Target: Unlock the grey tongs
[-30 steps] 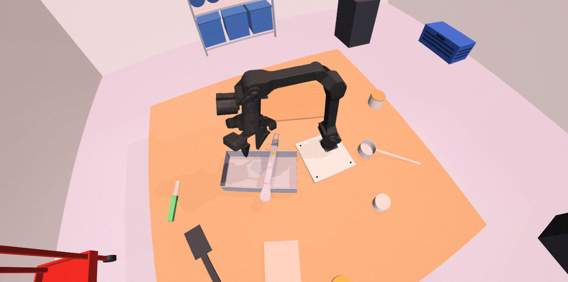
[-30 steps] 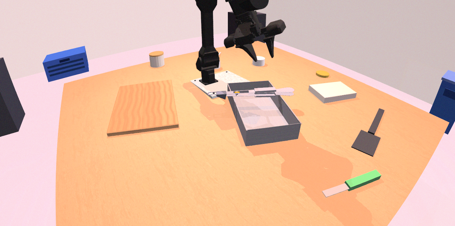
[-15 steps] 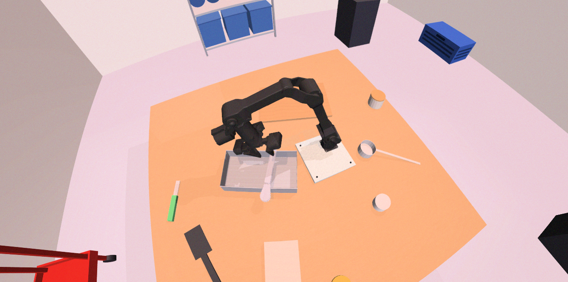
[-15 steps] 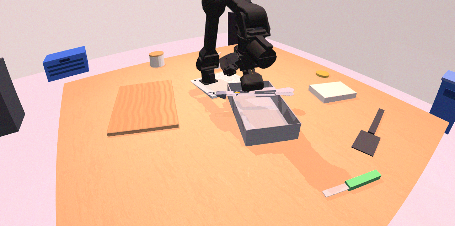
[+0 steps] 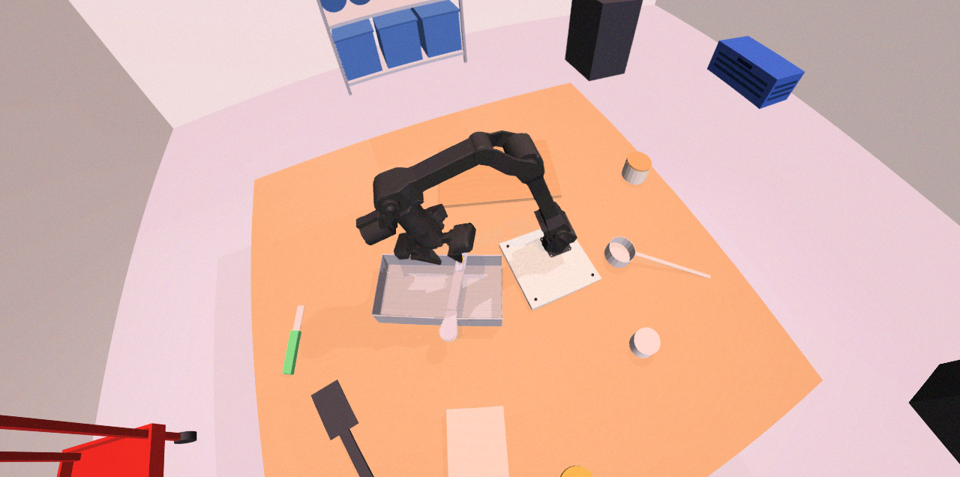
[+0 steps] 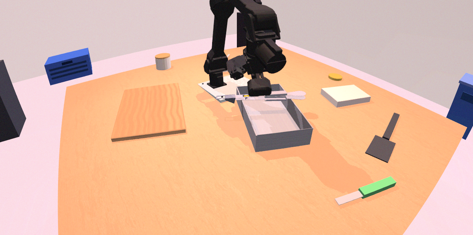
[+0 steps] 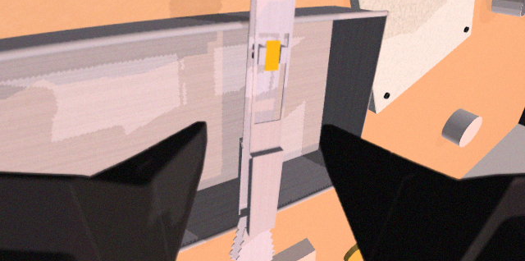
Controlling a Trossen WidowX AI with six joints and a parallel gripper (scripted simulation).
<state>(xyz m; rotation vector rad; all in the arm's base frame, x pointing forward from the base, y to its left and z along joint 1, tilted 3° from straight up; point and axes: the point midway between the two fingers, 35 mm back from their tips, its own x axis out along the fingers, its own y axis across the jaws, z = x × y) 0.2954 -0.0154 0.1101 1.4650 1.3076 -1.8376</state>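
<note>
My gripper tip is now 3 cm past the yellow lock piece, 1 cm to the left of it and 3 cm above it. Also, from my gripper tip: grey roasting tin 5 cm ahead, 2 cm to the left, 7 cm below; wooden board 24 cm behind, 29 cm to the right, 9 cm below; cream block 9 cm ahead, 40 cm to the left, 9 cm below.
</note>
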